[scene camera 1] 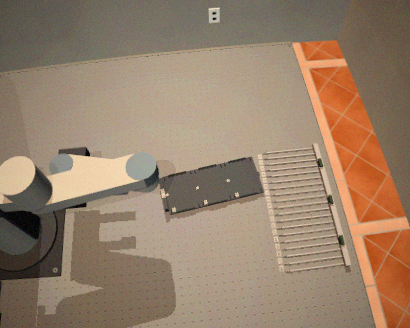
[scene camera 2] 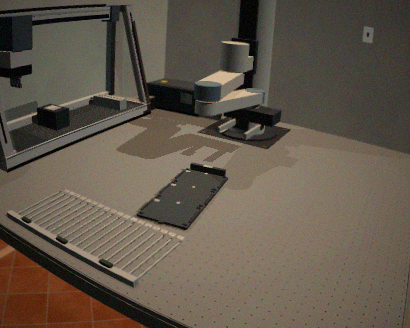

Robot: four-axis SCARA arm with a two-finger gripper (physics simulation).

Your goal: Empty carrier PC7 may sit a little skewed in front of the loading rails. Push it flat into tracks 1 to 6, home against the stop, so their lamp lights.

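Where they show: gripper, fingertip midpoint: (scene camera 2: 231, 133); arm's base, origin of the base link: (scene camera 1: 22, 234).
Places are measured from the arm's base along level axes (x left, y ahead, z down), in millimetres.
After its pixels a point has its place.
The dark flat carrier PC7 (scene camera 1: 212, 186) @[x 94, y 636, z -24 mm] (scene camera 2: 184, 195) @[x 101, y 646, z -24 mm] lies empty on the table, turned slightly relative to the rails. Its front edge is close to the entrances at one end of the loading rails (scene camera 1: 273, 225) @[x -57, y 810, z -13 mm] (scene camera 2: 159, 258) @[x 202, y 910, z -18 mm]; one front corner is nearer, and contact is unclear. Its raised rear flange (scene camera 2: 207, 169) faces the robot. The stop bar (scene camera 1: 336, 220) @[x -70, y 1007, z -29 mm] (scene camera 2: 85, 254) @[x 77, y 1008, z -29 mm] crosses the rails' far ends and bears dark green blocks; no lit lamp is discernible. My gripper (scene camera 2: 233, 134) @[x 103, y 382, z -127 mm] is shut and empty, its fingers parallel with a gap between them, behind the carrier and near the robot base. The arm hides the fingers in scene camera 1.
The robot base plate (scene camera 1: 55, 257) @[x -90, y 126, z -13 mm] (scene camera 2: 267, 144) @[x 131, y 98, z -13 mm] stands behind the gripper. A framed gantry (scene camera 2: 75, 137) @[x -450, y 526, z -36 mm] with a black block (scene camera 2: 53, 117) @[x -529, y 565, z -110 mm] stands at one side in scene camera 2. A dark box (scene camera 2: 172, 95) @[x -391, y -35, z -91 mm] is behind the arm. The table edge runs beyond the stop bar.
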